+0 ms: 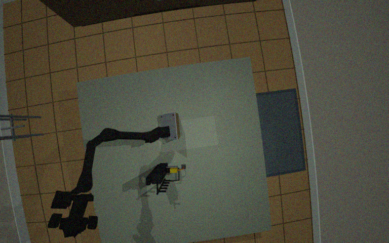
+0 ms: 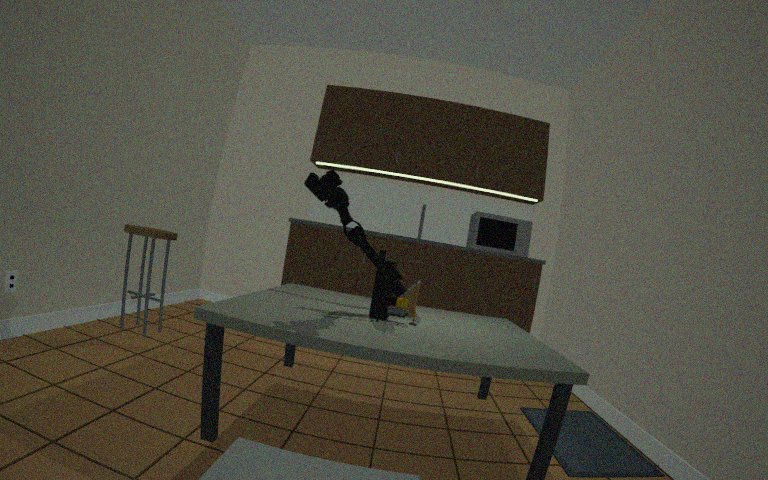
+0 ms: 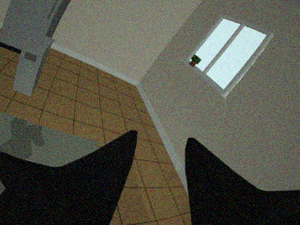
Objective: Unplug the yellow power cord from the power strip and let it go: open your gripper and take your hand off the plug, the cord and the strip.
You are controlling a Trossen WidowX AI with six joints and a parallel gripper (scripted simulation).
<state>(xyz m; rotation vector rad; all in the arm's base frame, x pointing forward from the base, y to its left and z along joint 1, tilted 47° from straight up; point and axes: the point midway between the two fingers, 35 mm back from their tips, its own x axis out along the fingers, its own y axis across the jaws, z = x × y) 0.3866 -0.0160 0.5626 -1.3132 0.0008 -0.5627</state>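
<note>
Now: gripper tip 430 mm to the right of the yellow plug, 390 mm above it and 130 mm past it.
</note>
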